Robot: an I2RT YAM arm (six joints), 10 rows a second.
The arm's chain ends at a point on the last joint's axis. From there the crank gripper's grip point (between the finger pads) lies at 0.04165 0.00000 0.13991 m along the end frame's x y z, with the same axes.
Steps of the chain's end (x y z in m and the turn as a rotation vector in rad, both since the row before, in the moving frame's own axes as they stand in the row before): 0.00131, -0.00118, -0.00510, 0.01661, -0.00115, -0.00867; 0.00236, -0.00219, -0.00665, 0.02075, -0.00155, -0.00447; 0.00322, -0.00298, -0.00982, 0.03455, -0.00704, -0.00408; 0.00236, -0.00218, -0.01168, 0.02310, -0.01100, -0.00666; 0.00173, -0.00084, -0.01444, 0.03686, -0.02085, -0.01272; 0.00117, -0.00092, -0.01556, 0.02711, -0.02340, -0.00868; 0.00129, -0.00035, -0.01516, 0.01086, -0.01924, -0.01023; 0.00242, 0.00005, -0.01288, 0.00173, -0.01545, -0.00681; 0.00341, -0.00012, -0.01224, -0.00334, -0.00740, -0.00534
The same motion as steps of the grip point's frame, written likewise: 0.00114, -0.00386, -0.00507, 0.01661, -0.00115, -0.00867; 0.00214, -0.00528, -0.00662, 0.02075, -0.00155, -0.00447; 0.00222, -0.00799, -0.00962, 0.03455, -0.00704, -0.00408; 0.00081, -0.00569, -0.01127, 0.02310, -0.01100, -0.00666; -0.00123, -0.00652, -0.01371, 0.03686, -0.02085, -0.01272; -0.00213, -0.00507, -0.01468, 0.02711, -0.02340, -0.00868; -0.00142, -0.00229, -0.01440, 0.01086, -0.01924, -0.01023; 0.00025, -0.00047, -0.01225, 0.00173, -0.01545, -0.00681; 0.00237, 0.00013, -0.01194, -0.00334, -0.00740, -0.00534
